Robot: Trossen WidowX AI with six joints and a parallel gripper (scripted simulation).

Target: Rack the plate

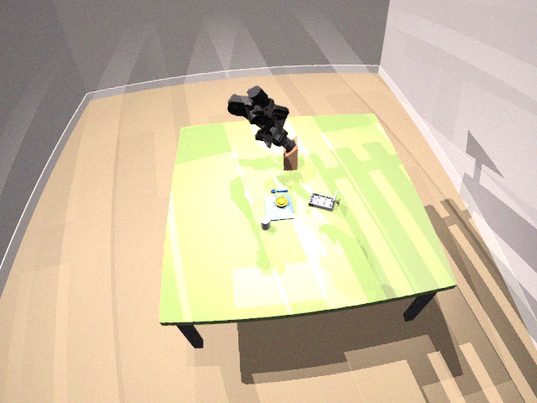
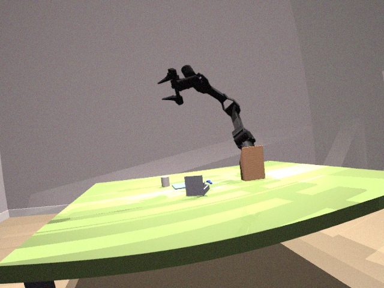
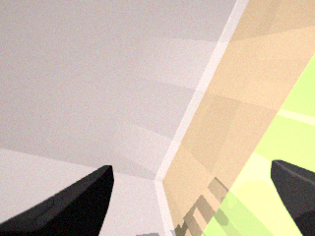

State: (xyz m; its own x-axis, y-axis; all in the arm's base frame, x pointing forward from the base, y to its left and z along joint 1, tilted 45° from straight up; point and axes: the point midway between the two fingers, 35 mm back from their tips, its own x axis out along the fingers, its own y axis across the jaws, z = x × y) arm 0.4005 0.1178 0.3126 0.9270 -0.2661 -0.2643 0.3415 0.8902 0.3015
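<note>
Now: gripper tip 46 cm above the yellow plate, 11 cm past it and 4 cm to the right of it. The rest, counted from my gripper tip: blue spoon 47 cm below, 19 cm behind, 4 cm to the left; cup 45 cm below, 5 cm to the right, 1 cm ahead; light blue mat 48 cm below, 9 cm behind, 3 cm to the left.
</note>
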